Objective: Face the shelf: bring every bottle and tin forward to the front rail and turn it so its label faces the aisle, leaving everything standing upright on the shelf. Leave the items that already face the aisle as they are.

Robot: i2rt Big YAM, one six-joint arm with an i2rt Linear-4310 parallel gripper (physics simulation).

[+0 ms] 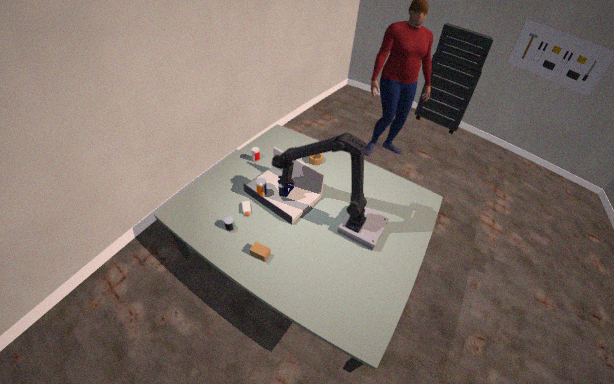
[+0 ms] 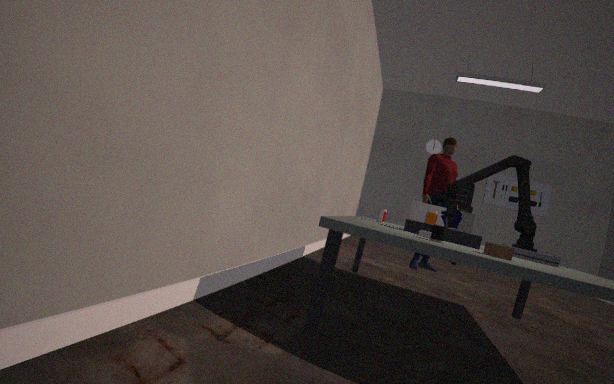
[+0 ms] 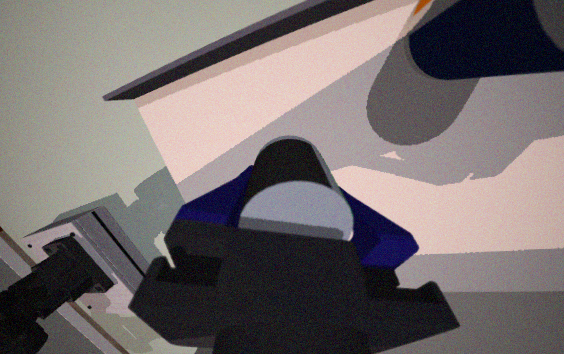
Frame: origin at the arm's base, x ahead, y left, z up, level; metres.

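Where they show: gripper, fingertip midpoint: (image 1: pixel 284 194) (image 2: pixel 451 228); arm's base, origin of the base link: (image 1: pixel 355 222) (image 2: pixel 523 249) (image 3: pixel 83 263).
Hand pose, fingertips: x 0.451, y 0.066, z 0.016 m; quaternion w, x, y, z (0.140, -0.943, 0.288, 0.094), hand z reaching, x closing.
Note:
Things, the pixels of their top centre, and the offset from my fingertips. "pt": a spot on its surface instead.
- dark front rail, middle of its top: (image 2: pixel 443 227) (image 1: pixel 266 199) dx +0.064, dy +0.095, dz -0.003 m
- black tin, middle of its top: (image 3: pixel 274 234) dx +0.008, dy +0.000, dz +0.068 m
- orange bottle, middle of its top: (image 1: pixel 261 181) (image 2: pixel 433 210) dx +0.130, dy +0.055, dz +0.077 m
- dark blue item, surface spot: (image 3: pixel 480 40) pt dx +0.102, dy +0.045, dz +0.038 m
- red-and-white tin, middle of its top: (image 2: pixel 383 209) (image 1: pixel 255 149) dx +0.412, dy -0.219, dz +0.026 m
- white bottle with orange end, middle of its top: (image 1: pixel 246 207) dx +0.141, dy +0.190, dz -0.042 m
- black tin with pale lid, middle of its top: (image 1: pixel 228 220) dx +0.132, dy +0.348, dz +0.000 m
- brown box, middle of its top: (image 2: pixel 499 245) (image 1: pixel 259 249) dx -0.115, dy +0.382, dz -0.020 m
- tape roll, middle of its top: (image 1: pixel 316 155) dx +0.053, dy -0.468, dz -0.020 m
The low shelf has a pale floor, a raised back panel and a dark front rail (image 1: pixel 270 205) (image 2: pixel 462 236) (image 3: pixel 240 48). My gripper (image 1: pixel 286 189) (image 2: pixel 451 219) (image 3: pixel 287 177) is shut on a black tin (image 3: pixel 290 162) with a grey top, over the shelf floor; a thin green edge shows on its right side. Whether its base touches the floor is unclear. An orange bottle (image 1: pixel 260 189) (image 2: pixel 431 218) stands upright near the front rail at the shelf's far left. A dark blue item (image 1: pixel 266 189) (image 3: pixel 480 40) stands close beside it; its label side is hidden.
Off the shelf are a red-and-white tin (image 1: pixel 256 154) (image 2: pixel 384 216), a white bottle with orange end (image 1: pixel 246 207), a black tin with pale lid (image 1: pixel 229 223), a brown box (image 1: pixel 260 251) (image 2: pixel 498 251) and a tape roll (image 1: pixel 316 159). A person (image 1: pixel 407 55) stands behind the table.

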